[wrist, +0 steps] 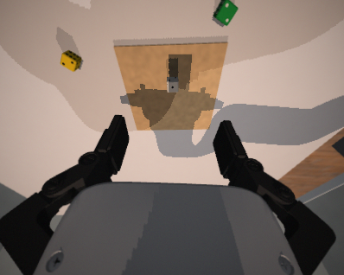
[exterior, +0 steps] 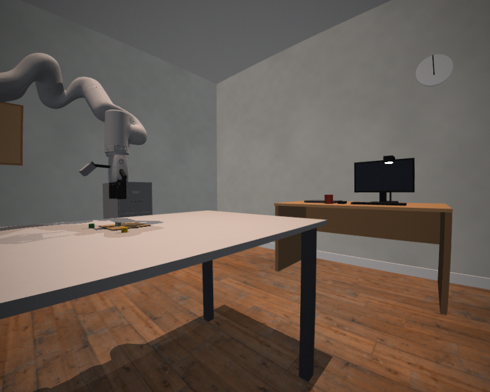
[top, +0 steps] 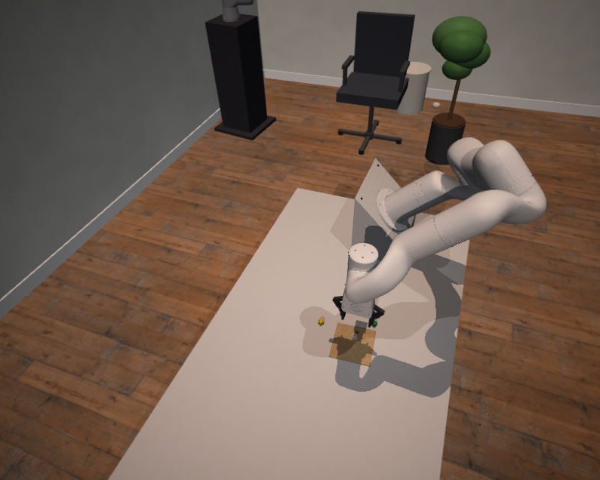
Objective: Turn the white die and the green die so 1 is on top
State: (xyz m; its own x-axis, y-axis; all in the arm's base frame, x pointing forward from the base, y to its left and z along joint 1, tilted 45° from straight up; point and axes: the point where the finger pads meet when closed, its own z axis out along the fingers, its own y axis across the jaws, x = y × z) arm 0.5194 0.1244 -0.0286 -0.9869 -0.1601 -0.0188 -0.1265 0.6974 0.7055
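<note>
Now: the green die 11 cm below my hand, 8 cm behind it and 4 cm to the left of it. From my hand the other things lie so: mat 11 cm below, 2 cm ahead; then white die 10 cm below; then yellow die 13 cm to the right, 11 cm below.
</note>
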